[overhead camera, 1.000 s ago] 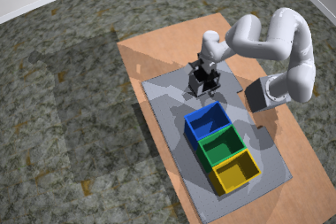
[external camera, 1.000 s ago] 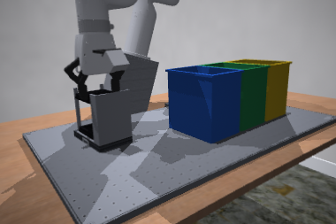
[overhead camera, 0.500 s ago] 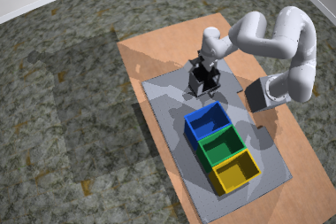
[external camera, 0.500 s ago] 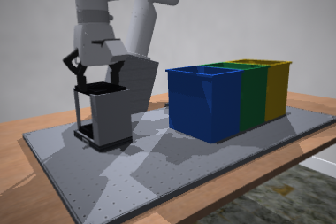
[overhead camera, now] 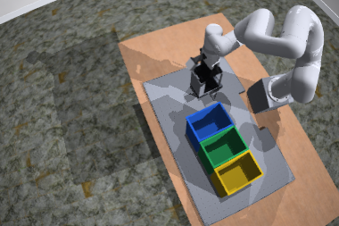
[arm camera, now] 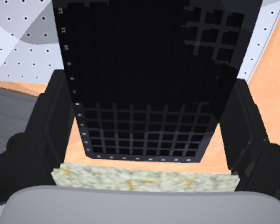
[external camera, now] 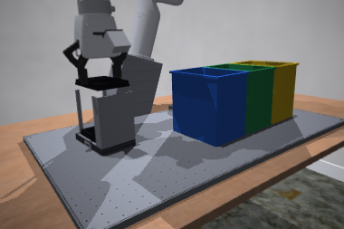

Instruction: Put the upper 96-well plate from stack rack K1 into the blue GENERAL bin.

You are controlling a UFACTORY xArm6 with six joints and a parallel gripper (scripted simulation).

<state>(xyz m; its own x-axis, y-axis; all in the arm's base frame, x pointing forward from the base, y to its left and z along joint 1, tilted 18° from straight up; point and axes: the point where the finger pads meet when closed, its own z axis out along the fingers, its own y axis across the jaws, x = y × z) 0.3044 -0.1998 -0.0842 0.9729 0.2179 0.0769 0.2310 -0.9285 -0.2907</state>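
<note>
Now: the blue bin 80 mm ahead of my hand, 280 mm to the left of it and 90 mm below it. From my hand the other things lie so: yellow bin 20 mm ahead, 530 mm to the left, 90 mm below; then green bin 50 mm ahead, 400 mm to the left, 90 mm below.
</note>
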